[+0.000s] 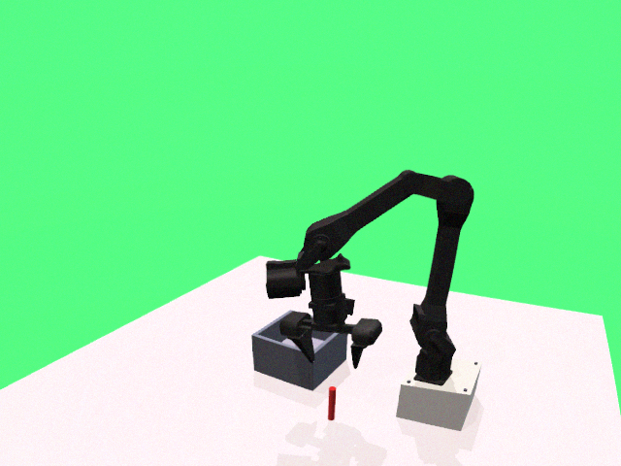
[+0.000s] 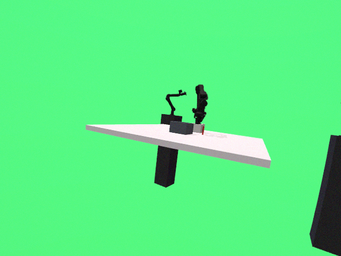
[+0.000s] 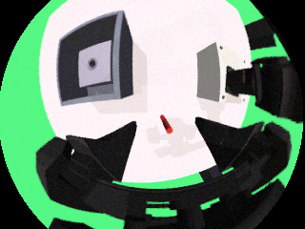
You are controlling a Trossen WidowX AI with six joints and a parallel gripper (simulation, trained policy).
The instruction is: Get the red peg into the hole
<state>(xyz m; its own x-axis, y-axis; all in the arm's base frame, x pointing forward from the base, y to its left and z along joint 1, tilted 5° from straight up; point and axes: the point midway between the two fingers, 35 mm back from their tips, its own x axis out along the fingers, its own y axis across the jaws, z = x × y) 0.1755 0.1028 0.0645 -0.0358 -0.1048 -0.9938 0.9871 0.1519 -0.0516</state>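
The red peg lies 70 mm below my gripper tip, 30 mm to the left of it and 20 mm behind it. Round my gripper tip: grey box 150 mm ahead, 100 mm to the right, 80 mm below.
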